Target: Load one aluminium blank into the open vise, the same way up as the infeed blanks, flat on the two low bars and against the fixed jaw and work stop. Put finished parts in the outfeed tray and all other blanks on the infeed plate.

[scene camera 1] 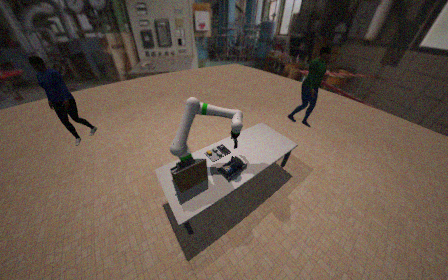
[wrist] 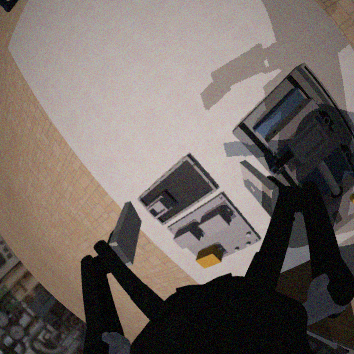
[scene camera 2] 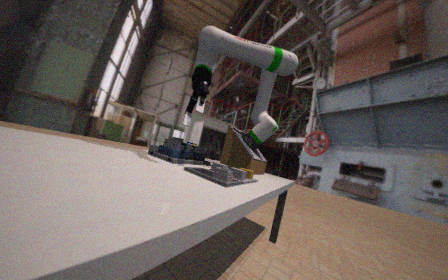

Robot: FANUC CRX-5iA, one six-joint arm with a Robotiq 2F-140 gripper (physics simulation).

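My gripper is open and empty, above the table. In the wrist view, the infeed plate and outfeed tray lie beyond and below its fingers. Two grey blanks and a yellow block stand on the plate. A small grey part with a square recess sits in a corner of the tray. The vise is partly shadowed; the right finger covers some of it. What lies between its jaws is unclear.
A brown box-like cabinet stands beside the arm's base. The table's edge passes left of the tray in the wrist view. Two people are on the floor beyond the table.
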